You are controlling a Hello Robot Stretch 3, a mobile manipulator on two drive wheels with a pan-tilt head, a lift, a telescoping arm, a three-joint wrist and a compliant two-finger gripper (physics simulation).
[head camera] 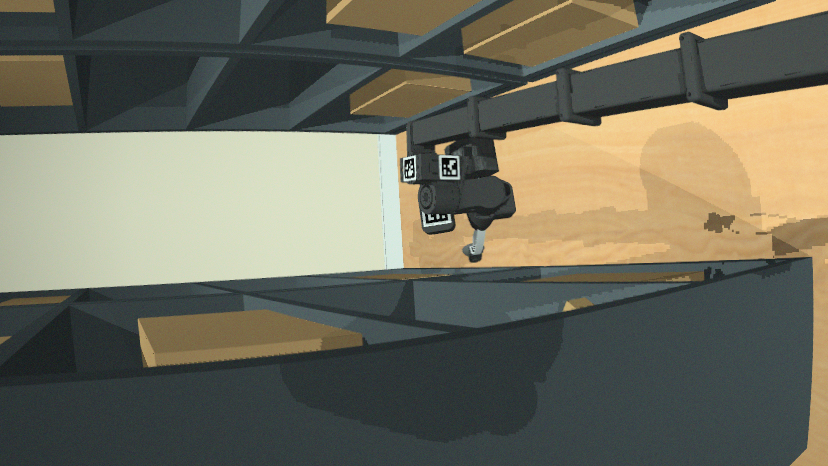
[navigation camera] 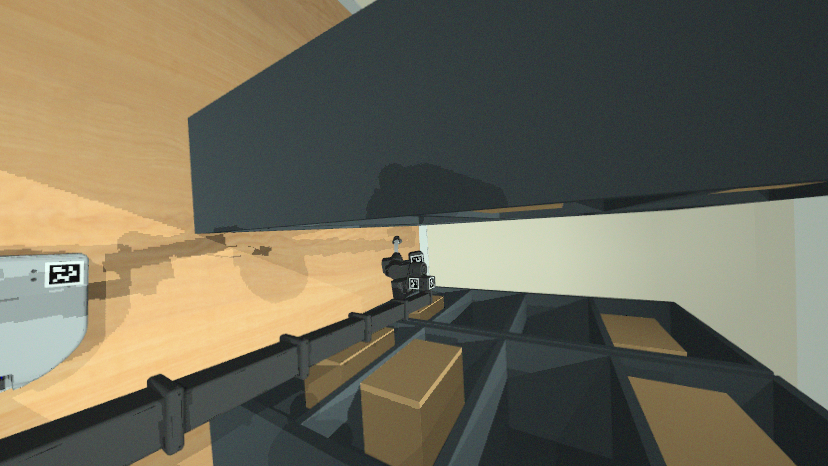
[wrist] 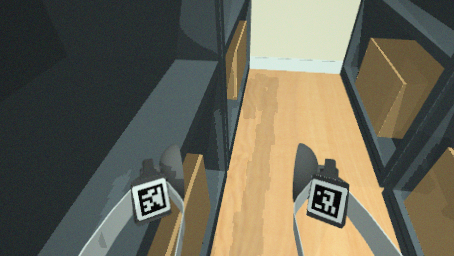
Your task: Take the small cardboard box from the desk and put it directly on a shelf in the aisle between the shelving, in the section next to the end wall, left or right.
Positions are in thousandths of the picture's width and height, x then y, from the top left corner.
Note:
In view: my gripper (head camera: 567, 488).
My gripper also shows in the wrist view (wrist: 523, 639).

